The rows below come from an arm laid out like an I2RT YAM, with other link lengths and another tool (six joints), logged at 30 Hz.
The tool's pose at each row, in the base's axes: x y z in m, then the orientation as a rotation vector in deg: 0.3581 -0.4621 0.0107 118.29 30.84 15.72; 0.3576 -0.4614 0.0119 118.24 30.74 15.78; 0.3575 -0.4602 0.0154 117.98 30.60 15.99; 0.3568 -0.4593 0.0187 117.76 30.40 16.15; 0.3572 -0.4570 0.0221 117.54 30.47 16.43; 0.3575 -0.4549 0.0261 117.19 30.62 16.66; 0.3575 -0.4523 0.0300 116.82 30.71 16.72; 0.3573 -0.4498 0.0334 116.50 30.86 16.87; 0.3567 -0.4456 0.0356 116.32 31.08 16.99; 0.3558 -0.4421 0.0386 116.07 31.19 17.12; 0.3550 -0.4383 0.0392 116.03 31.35 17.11; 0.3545 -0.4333 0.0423 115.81 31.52 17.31; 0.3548 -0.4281 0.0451 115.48 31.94 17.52; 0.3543 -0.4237 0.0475 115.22 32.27 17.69
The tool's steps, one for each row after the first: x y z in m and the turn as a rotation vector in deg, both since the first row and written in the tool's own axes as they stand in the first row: -0.0001 0.0006 -0.0014 -0.08 0.00 0.08; 0.0003 0.0030 -0.0041 -0.38 0.07 0.19; 0.0000 0.0052 -0.0068 -0.65 0.09 0.33; 0.0014 0.0072 -0.0102 -0.88 0.31 0.34; 0.0026 0.0097 -0.0137 -1.20 0.52 0.24; 0.0038 0.0119 -0.0177 -1.53 0.58 0.11; 0.0047 0.0136 -0.0215 -1.82 0.73 -0.01; 0.0062 0.0134 -0.0260 -1.95 0.91 -0.16; 0.0070 0.0141 -0.0306 -2.17 1.03 -0.24; 0.0081 0.0127 -0.0341 -2.17 1.09 -0.36; 0.0100 0.0130 -0.0397 -2.36 1.30 -0.45; 0.0127 0.0131 -0.0449 -2.59 1.61 -0.74; 0.0143 0.0130 -0.0497 -2.77 1.87 -0.96
